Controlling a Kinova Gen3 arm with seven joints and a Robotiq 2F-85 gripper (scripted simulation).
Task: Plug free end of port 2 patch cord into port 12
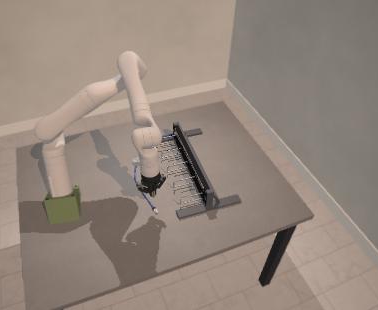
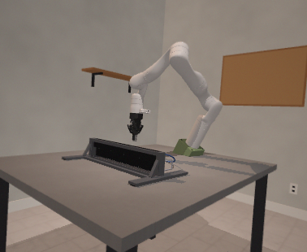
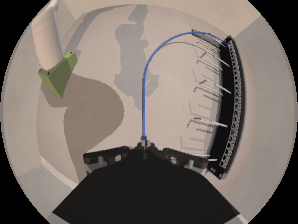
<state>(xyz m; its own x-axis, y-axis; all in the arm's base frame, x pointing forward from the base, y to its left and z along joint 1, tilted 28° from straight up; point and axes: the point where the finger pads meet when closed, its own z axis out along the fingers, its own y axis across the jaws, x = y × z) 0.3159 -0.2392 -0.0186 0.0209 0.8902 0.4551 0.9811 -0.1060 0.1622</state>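
Right now my hand is 100 mm above the white plug and 20 mm to the left of it.
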